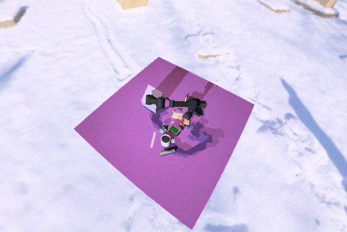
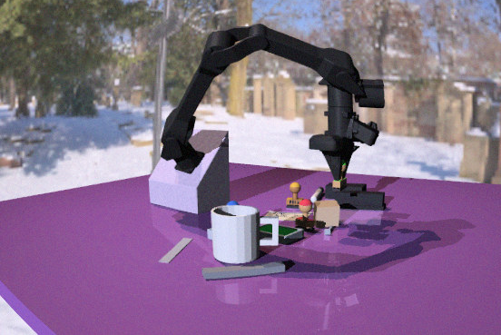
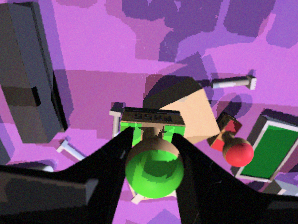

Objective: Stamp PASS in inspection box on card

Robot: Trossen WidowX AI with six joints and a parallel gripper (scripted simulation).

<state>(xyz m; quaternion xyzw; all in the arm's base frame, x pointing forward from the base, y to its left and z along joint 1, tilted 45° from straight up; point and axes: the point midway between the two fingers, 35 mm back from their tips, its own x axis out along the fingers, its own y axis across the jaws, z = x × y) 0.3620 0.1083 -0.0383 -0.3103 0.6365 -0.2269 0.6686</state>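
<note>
The green ink pad is 17 cm to the right of my gripper tip, 9 cm below it and 4 cm behind it. Round my gripper tip: red-knobbed stamp 9 cm to the right, 7 cm below, 2 cm behind; green-knob stamp right at my gripper tip; tan block 7 cm below, 3 cm to the right, 1 cm behind.
</note>
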